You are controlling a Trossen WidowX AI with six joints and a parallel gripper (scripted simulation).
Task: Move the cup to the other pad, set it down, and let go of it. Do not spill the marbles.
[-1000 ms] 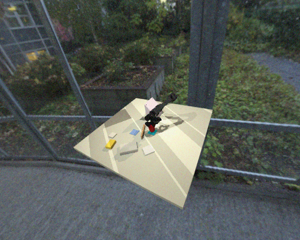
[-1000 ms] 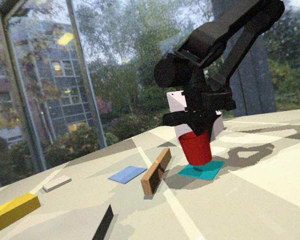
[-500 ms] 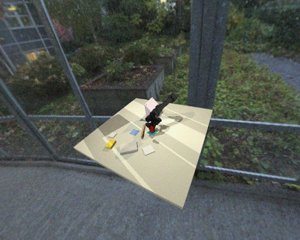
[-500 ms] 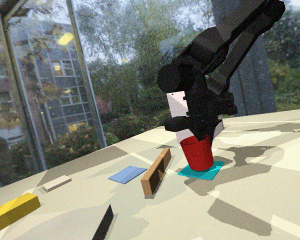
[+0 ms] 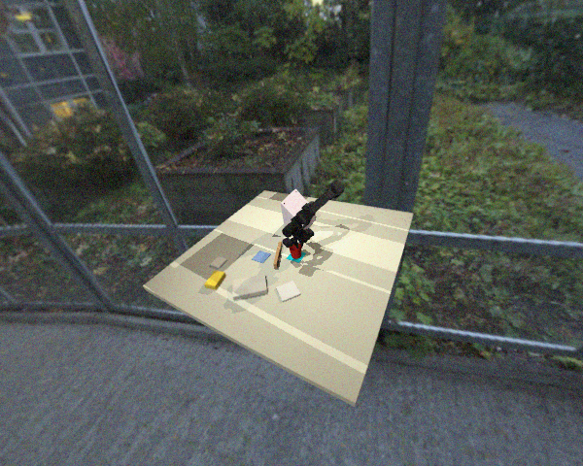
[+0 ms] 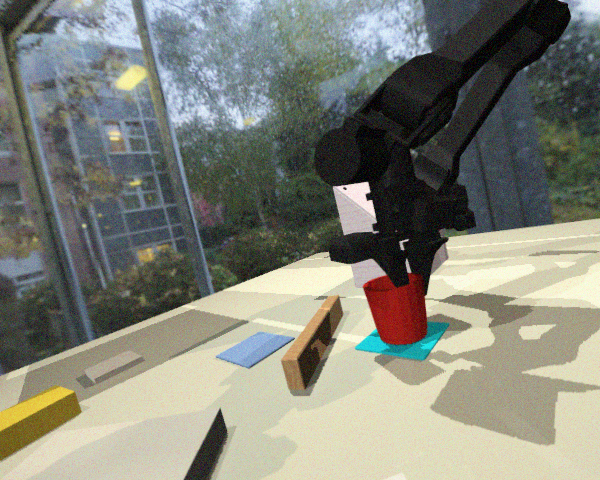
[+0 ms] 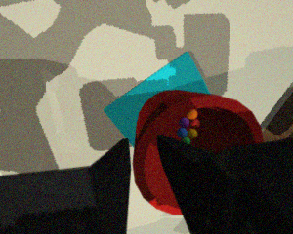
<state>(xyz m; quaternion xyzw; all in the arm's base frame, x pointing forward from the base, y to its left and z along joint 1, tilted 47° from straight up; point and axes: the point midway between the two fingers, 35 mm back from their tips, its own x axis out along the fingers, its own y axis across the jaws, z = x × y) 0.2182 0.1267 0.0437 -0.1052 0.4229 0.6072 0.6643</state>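
Right now the red cup is 3 cm ahead of my gripper tip and 2 cm to the right of it. From my gripper tip the other things lie so: teal pad (5 cm below, 3 cm ahead, 1 cm to the right); wooden bar (11 cm to the right, 8 cm ahead, 4 cm below); light blue pad (21 cm to the right, 13 cm ahead, 5 cm below).
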